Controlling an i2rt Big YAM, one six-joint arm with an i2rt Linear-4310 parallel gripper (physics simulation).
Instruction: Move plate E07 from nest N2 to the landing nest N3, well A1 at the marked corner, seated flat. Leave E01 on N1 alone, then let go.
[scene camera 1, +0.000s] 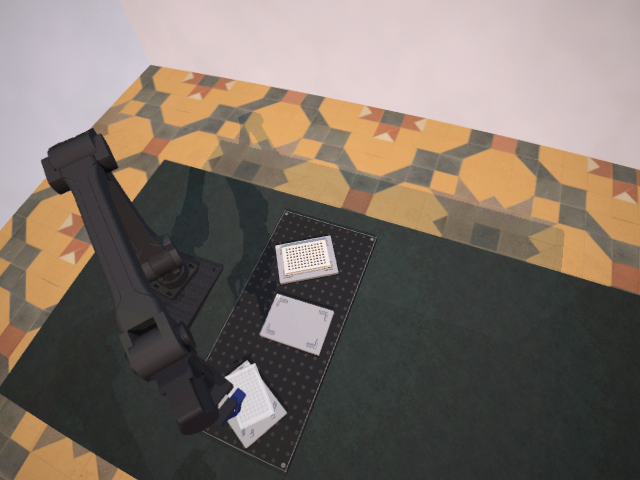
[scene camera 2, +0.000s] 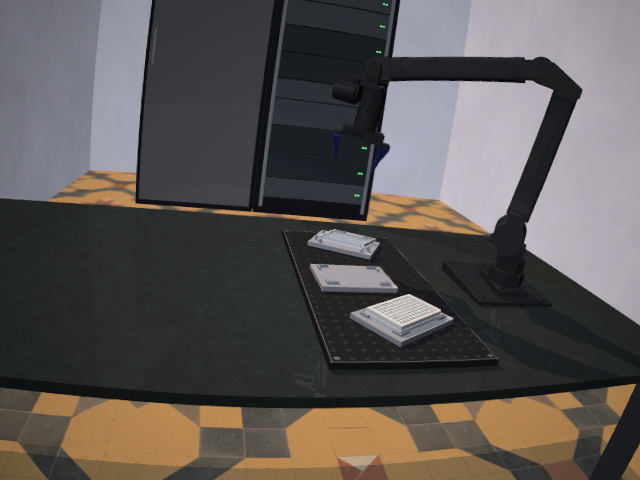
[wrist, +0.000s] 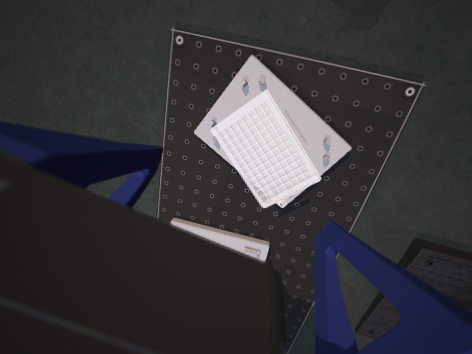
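Note:
A white gridded plate (scene camera 1: 253, 395) (scene camera 2: 346, 239) (wrist: 265, 150) lies askew on an end nest (scene camera 1: 263, 427) (scene camera 2: 338, 249) (wrist: 312, 135). It is turned relative to the nest's corner posts and overhangs one side. A small marked corner shows beside its lower end in the wrist view, too small to read. The middle nest (scene camera 1: 297, 325) (scene camera 2: 356, 279) (wrist: 235, 241) is bare. A cream plate (scene camera 1: 306, 256) (scene camera 2: 405, 311) sits on the other end nest (scene camera 1: 334, 268) (scene camera 2: 379, 328). I cannot read the plate or nest names. My gripper (scene camera 1: 231, 411) (scene camera 2: 354, 166) (wrist: 244, 195) is open and empty, high above the white plate.
The three nests stand in a row on a black perforated board (scene camera 1: 305, 377) (scene camera 2: 343, 338) (wrist: 370, 105). The arm's base plate (scene camera 1: 206, 276) (scene camera 2: 465, 284) (wrist: 430, 280) stands beside the board. A server rack (scene camera 2: 263, 155) stands behind the table (scene camera 1: 439, 361) (scene camera 2: 155, 289).

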